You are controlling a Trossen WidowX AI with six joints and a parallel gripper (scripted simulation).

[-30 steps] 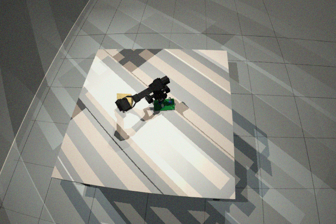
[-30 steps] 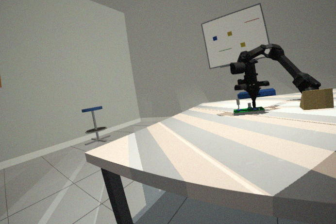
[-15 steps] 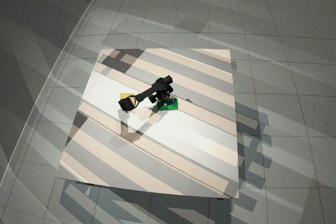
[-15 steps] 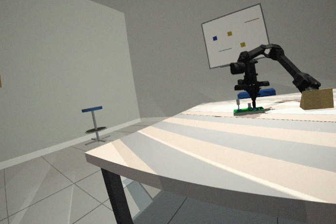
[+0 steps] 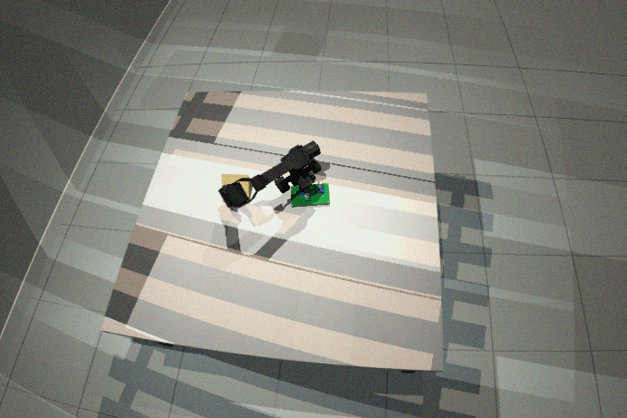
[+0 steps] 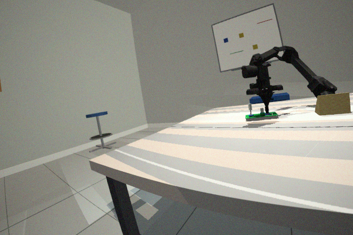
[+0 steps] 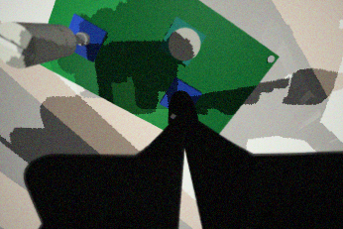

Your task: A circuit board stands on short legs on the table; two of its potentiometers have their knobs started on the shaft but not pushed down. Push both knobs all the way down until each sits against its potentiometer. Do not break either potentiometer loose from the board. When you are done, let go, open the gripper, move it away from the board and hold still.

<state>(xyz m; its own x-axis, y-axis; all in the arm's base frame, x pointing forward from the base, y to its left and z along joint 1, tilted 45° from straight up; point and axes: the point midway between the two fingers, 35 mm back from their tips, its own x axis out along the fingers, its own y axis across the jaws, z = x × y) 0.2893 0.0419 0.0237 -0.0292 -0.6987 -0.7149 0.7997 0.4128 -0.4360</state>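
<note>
Right now the black knob is 10 mm below my gripper tip. Also, from my gripper tip: grey knob (80 mm ahead, 10 mm above).
</note>
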